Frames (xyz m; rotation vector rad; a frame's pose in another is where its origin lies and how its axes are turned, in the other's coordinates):
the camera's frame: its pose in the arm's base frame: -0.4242 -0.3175 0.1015 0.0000 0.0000 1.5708
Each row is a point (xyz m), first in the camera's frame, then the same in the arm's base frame.
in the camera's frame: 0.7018 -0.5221 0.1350
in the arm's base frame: 0.0979 0.3843 0.2365
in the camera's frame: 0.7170 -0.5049 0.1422
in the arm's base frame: 0.0807 0.3995 0.2437
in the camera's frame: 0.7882 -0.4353 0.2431
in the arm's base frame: 0.0111 0.4707 0.3446
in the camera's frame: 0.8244 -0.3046 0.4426
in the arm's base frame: -0.1196 0.5069 0.5441
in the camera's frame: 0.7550 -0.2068 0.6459
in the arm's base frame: -0.2174 0.4375 0.7474
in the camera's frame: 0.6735 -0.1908 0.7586
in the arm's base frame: -0.2334 0.3560 0.8601
